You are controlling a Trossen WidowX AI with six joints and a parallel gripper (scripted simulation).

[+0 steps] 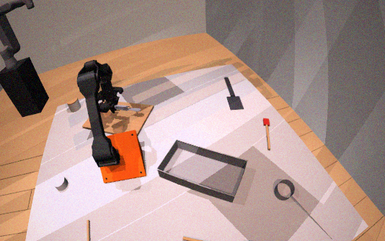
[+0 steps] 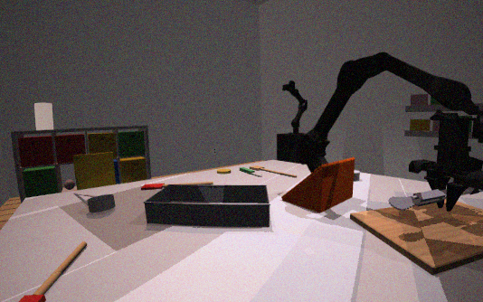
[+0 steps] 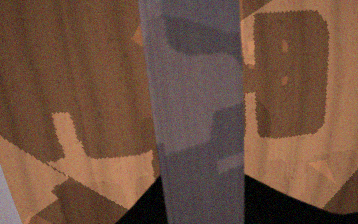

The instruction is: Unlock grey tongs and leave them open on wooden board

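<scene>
The wooden board is 4 cm below my gripper tip. Round my gripper tip: roasting tin 43 cm to the right, 37 cm ahead, 2 cm below; then black spatula 66 cm ahead, 4 cm to the left, 4 cm below.
</scene>
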